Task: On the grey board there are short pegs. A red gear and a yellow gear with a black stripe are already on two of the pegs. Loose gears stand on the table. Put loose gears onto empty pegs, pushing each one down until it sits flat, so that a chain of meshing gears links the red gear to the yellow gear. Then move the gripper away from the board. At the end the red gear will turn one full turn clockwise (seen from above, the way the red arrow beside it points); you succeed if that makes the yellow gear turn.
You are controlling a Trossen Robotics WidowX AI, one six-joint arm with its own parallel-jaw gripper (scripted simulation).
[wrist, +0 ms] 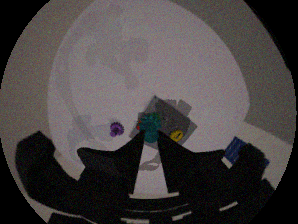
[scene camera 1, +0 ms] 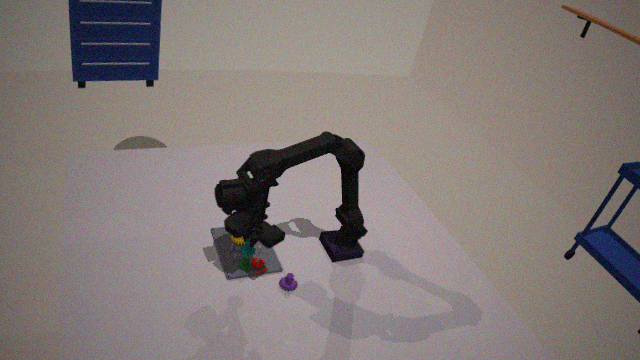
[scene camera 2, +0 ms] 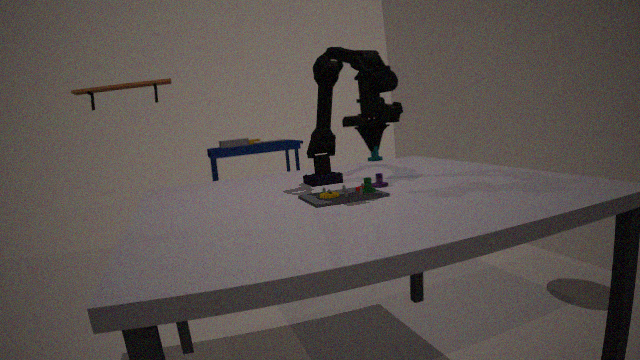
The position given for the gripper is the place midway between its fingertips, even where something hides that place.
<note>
The gripper (scene camera 1: 249,244) holds a teal gear.
The gripper shows as well in the wrist view (wrist: 150,132) and in scene camera 2 (scene camera 2: 374,150).
</note>
